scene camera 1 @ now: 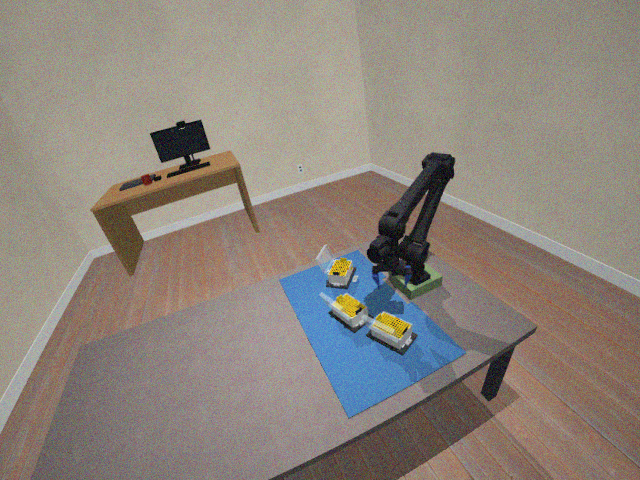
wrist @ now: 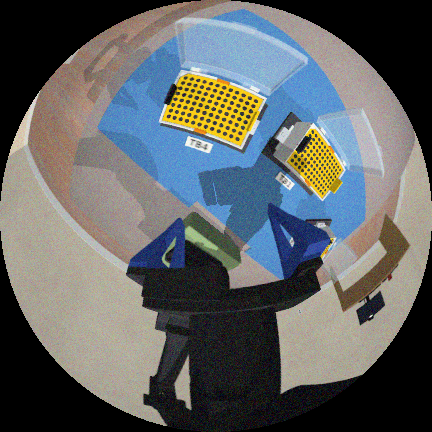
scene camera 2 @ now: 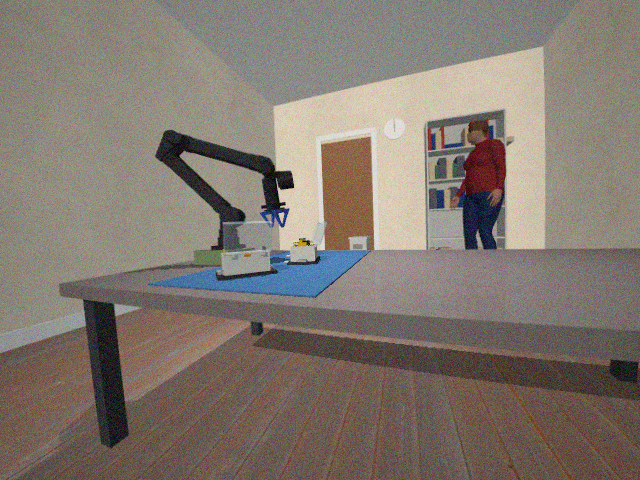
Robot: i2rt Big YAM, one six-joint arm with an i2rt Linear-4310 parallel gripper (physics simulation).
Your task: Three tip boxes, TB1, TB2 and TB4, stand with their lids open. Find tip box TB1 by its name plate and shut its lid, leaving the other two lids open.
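Note:
TB1, read by its name plate, is the middle box, with yellow racks. Its clear lid is open on the side away from the arm's base. TB4 stands beside it, nearest scene camera 1, its clear lid open. The third box stands at the desk side, its lid open; its plate is unreadable. My gripper is open and empty, above the mat on the base side of the boxes, touching none.
The boxes stand on a blue mat on the grey-brown table. The arm's green base block is beside the mat. A wooden desk stands apart; a person stands beyond the table.

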